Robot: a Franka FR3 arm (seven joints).
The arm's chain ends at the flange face. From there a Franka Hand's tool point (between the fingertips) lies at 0.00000 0.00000 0.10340 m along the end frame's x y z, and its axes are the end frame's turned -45 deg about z.
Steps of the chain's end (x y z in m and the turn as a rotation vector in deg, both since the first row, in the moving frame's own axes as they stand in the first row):
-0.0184, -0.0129, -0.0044, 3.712, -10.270, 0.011
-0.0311, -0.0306, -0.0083, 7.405, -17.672, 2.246
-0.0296, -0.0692, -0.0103, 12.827, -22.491, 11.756
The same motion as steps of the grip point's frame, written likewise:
-0.0122, -0.0399, -0.0063, 9.887, -4.637, 0.011
-0.0126, -0.0753, -0.0140, 17.732, -7.260, 2.246
0.0207, -0.1143, -0.0206, 24.974, -6.833, 11.756

